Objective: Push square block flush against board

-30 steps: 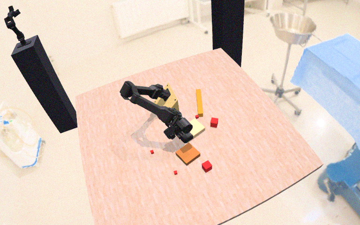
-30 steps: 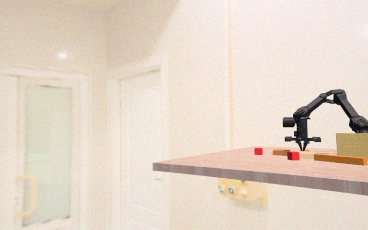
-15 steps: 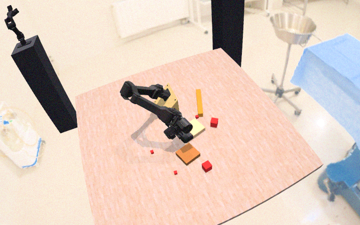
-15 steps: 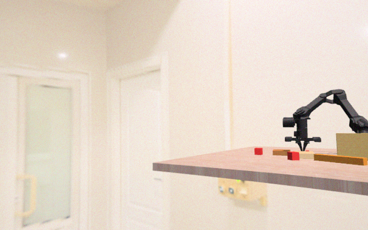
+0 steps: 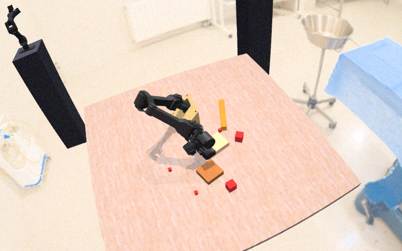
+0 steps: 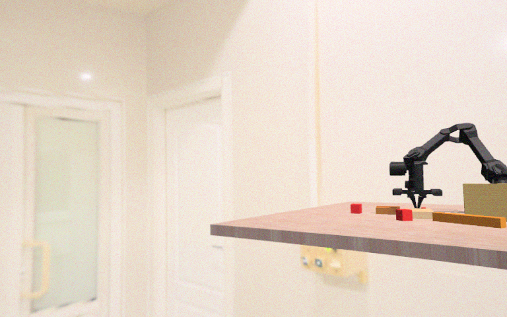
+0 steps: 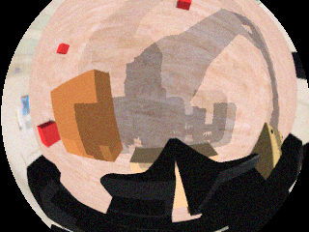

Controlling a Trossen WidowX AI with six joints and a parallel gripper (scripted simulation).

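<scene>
My gripper tip is 30 mm past the tan board and 80 mm to the right of it. Round my gripper tip: long orange bar (220 mm behind, 210 mm to the left, 10 mm above); orange square block (120 mm ahead, 10 mm above).
</scene>
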